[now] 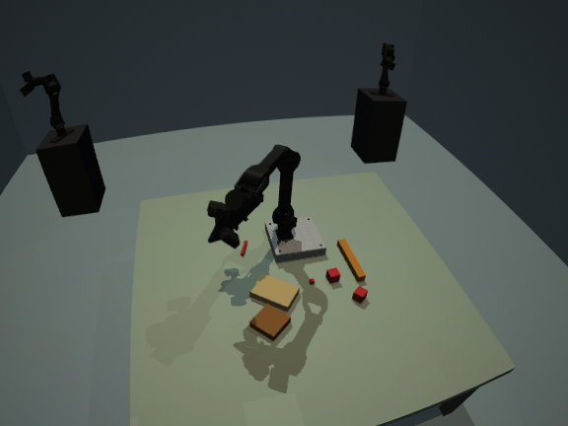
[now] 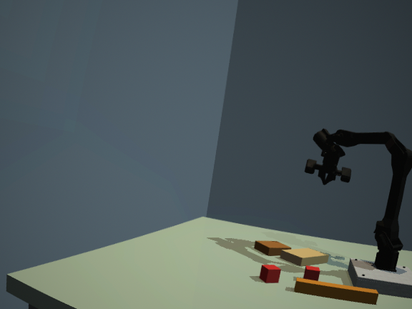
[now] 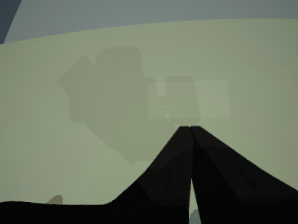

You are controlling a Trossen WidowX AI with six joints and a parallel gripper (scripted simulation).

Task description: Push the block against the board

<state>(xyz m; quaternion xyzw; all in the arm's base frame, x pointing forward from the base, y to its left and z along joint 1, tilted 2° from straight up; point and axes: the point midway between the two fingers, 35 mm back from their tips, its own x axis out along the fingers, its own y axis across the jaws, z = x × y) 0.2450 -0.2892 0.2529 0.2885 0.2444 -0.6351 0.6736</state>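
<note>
The tan board is 3 cm ahead of my gripper tip, 21 cm to the left of it and 27 cm below it. From my gripper tip the other things lie so: short red stick 24 cm behind, 13 cm to the left, 28 cm below; then small red ball 36 cm to the left, 28 cm below; then square brown block 16 cm ahead, 16 cm to the left, 27 cm below.
</note>
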